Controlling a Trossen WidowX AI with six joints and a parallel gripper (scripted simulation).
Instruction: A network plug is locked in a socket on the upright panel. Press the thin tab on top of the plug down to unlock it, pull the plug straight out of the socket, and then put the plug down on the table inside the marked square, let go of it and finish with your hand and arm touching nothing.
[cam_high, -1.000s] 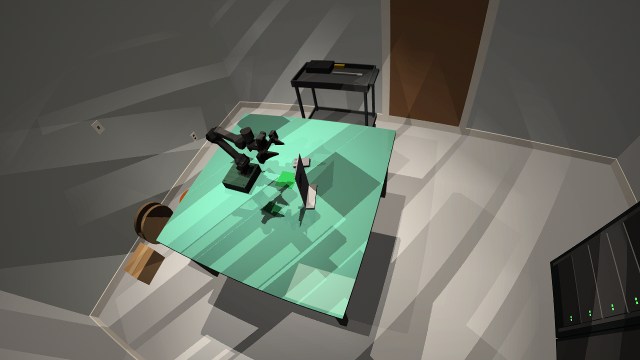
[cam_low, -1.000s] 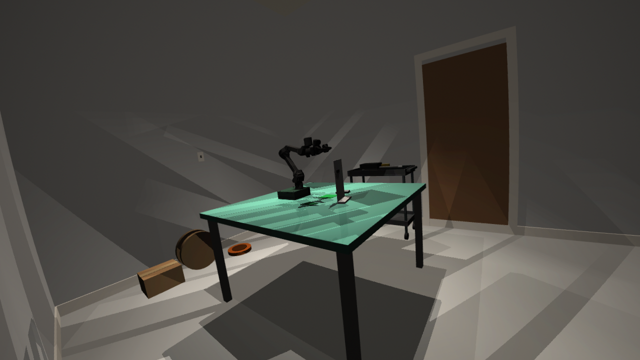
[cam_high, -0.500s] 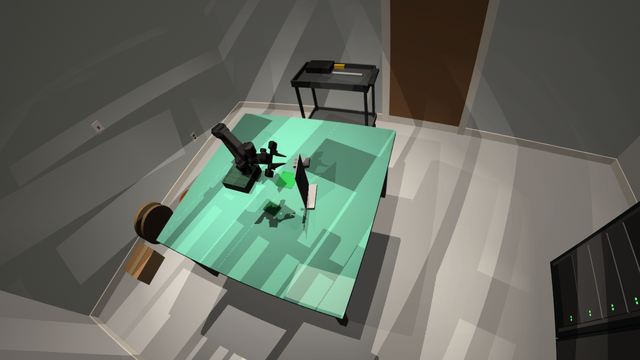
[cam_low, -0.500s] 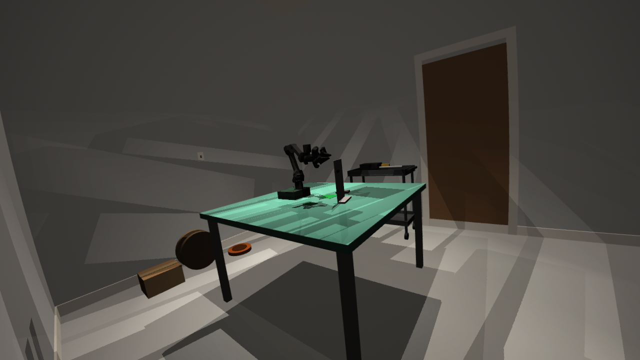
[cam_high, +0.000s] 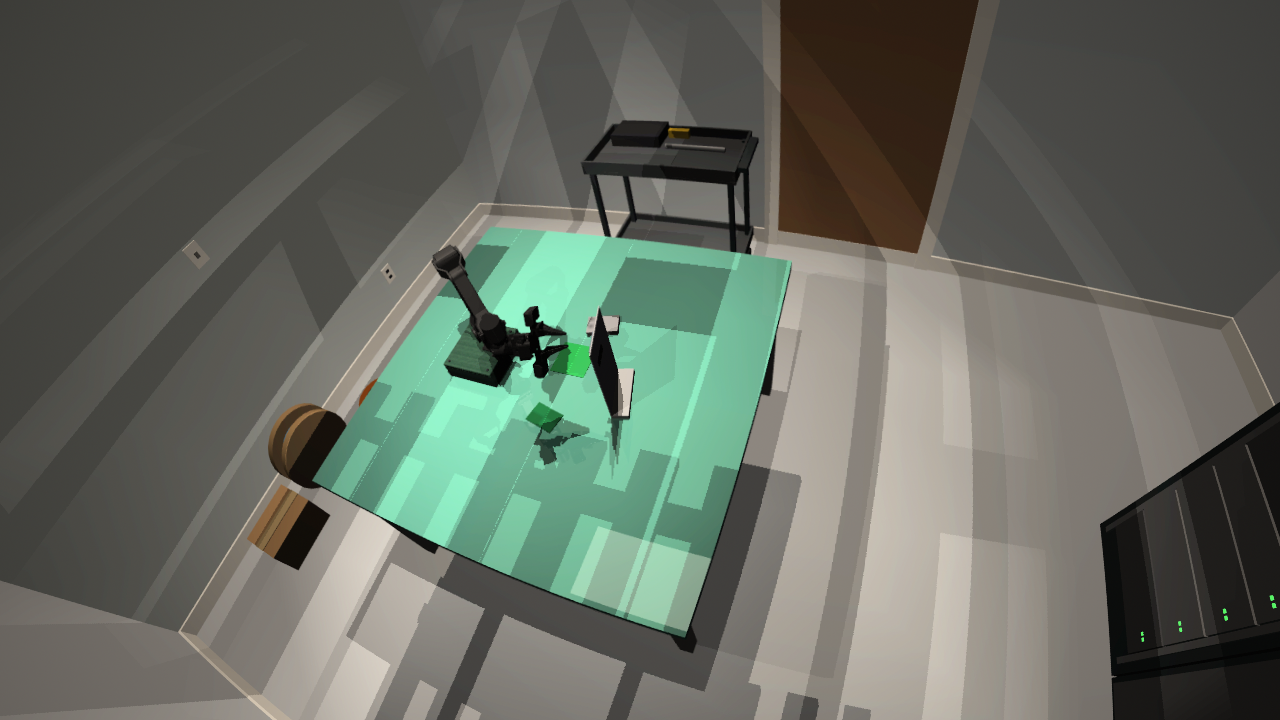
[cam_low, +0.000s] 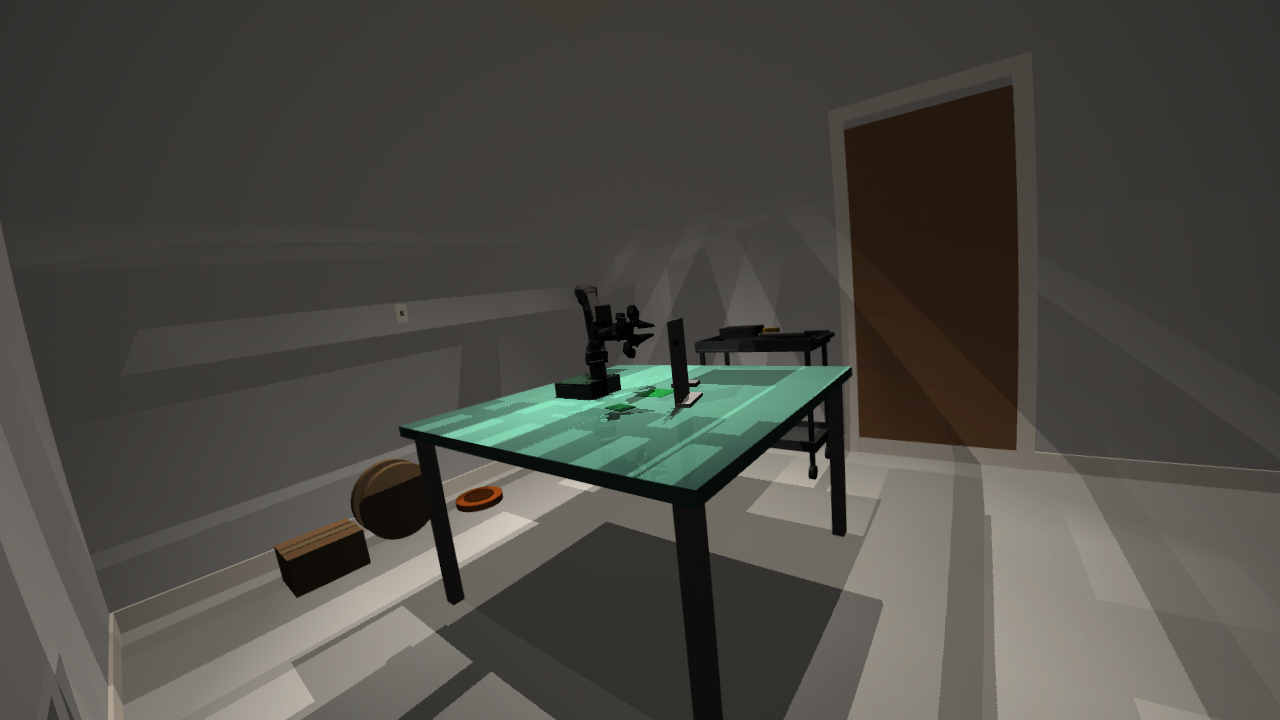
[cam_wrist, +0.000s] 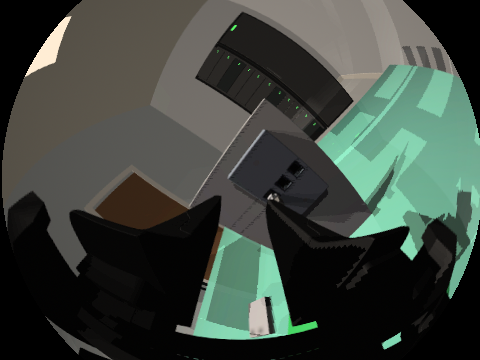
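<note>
Now: the grey plug 6 cm ahead of my gripper tip, 3 cm to the left of it and 5 cm below it. The rest, counted from my gripper tip: upright dark panel 8 cm ahead, 2 cm to the left, 13 cm below; bright green marked square 11 cm behind, 11 cm to the left, 26 cm below.
</note>
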